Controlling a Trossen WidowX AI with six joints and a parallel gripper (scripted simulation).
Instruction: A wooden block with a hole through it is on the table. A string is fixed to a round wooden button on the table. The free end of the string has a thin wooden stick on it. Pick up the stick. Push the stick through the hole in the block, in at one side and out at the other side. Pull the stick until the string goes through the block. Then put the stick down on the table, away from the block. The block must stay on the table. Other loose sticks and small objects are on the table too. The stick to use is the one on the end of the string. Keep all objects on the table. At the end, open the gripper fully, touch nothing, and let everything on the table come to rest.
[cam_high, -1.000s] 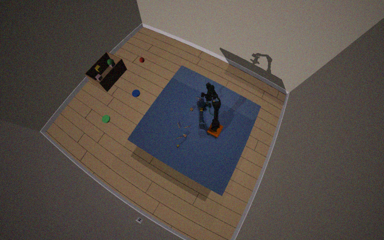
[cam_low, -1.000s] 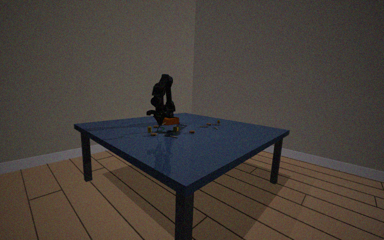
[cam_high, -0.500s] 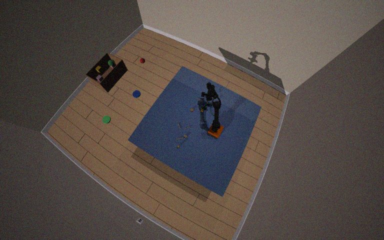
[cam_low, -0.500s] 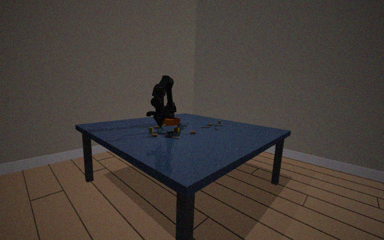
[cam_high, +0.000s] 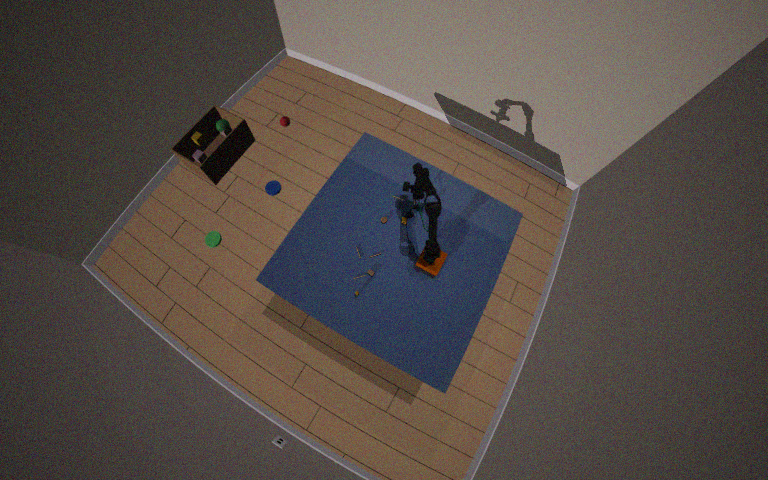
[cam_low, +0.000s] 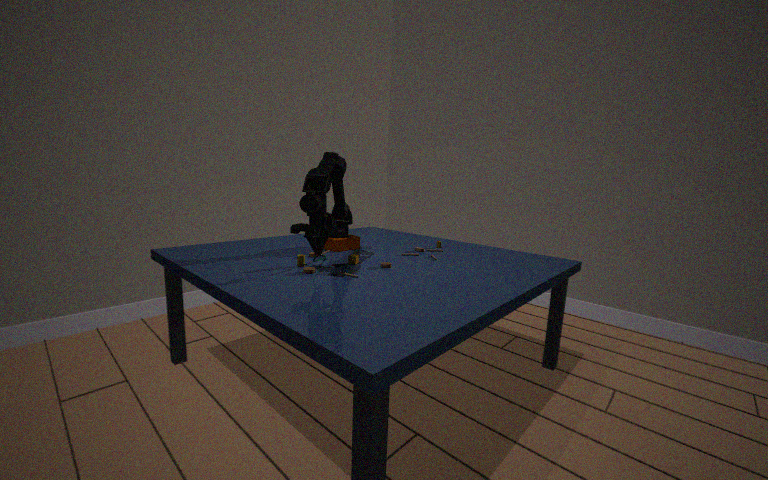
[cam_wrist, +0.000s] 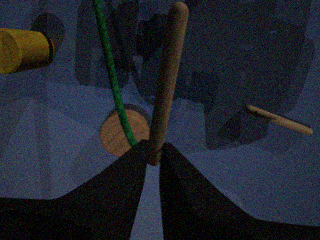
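My gripper tip is now 40 mm past the yellow wooden block, 170 mm to the right of it and 40 mm above it. Also, from my gripper tip: thin wooden stick: 10 mm behind, 10 mm to the left; yellow cylinder: 100 mm behind, 10 mm to the right, 40 mm below.
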